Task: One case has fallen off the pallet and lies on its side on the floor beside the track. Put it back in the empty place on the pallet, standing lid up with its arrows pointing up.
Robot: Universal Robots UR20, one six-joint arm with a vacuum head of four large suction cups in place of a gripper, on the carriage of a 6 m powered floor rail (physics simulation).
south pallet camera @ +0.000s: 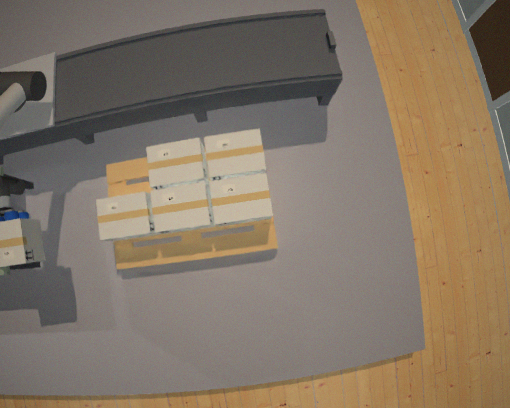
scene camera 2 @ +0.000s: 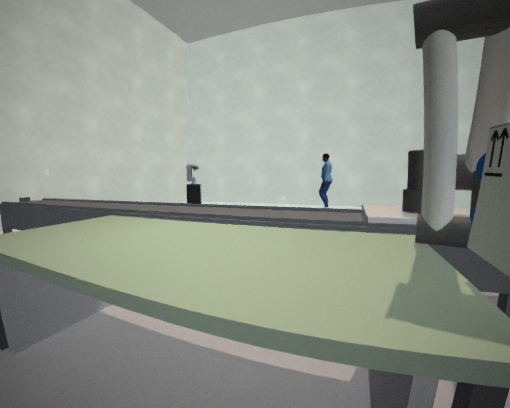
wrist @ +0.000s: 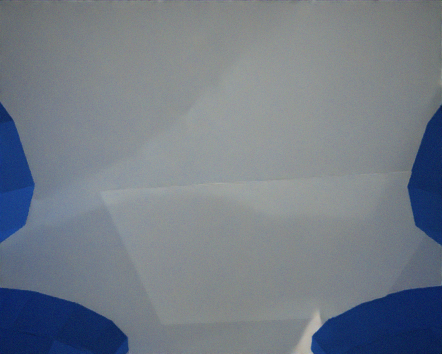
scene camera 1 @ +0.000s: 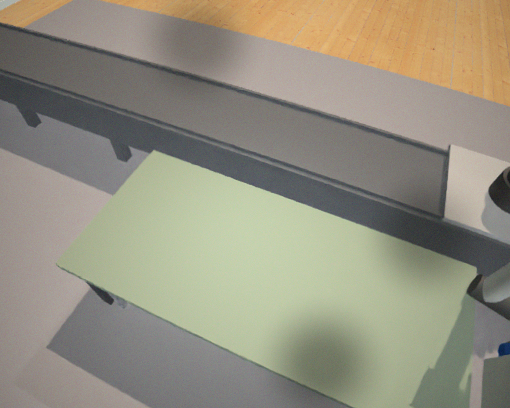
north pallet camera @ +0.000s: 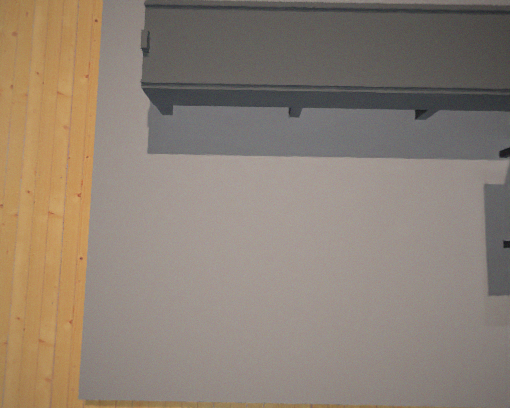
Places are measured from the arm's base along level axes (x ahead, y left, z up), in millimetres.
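Where they show: hand, its tool point: (wrist: 221,231).
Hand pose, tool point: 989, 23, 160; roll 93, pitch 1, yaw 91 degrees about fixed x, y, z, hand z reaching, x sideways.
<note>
After its pixels a point has its place, as x, y, z.
The white case (south pallet camera: 11,244) @[1121, 157, 287] (scene camera 2: 495,210) @[1053, -144, 136] is at the left edge of the south pallet camera view, held off the floor, its taped lid facing up. Its arrows point up in scene camera 2. My vacuum head (south pallet camera: 15,215) has its blue cups on the case's upright side toward the track; in the wrist view the cups frame the grey case face (wrist: 220,100) @[964, 20, 94]. The wooden pallet (south pallet camera: 122,171) @[626, 728, -425] bears several white cases, lids up. Its empty place is the back-left corner, beside a back-row case (south pallet camera: 175,172) @[770, 1195, -135] and behind the front-left case (south pallet camera: 123,227) @[1076, 793, -136].
The pale green table (scene camera 1: 240,250) @[881, -1222, -40] (scene camera 2: 225,265) @[1060, -768, -40] stands beside the track (scene camera 1: 250,130) (north pallet camera: 320,50) (south pallet camera: 200,55); the arm and case are close to its right end in scene camera 2. The arm's carriage (south pallet camera: 37,112) @[173, 217, 0] is left of the pallet. A person (scene camera 2: 326,177) stands beyond the track.
</note>
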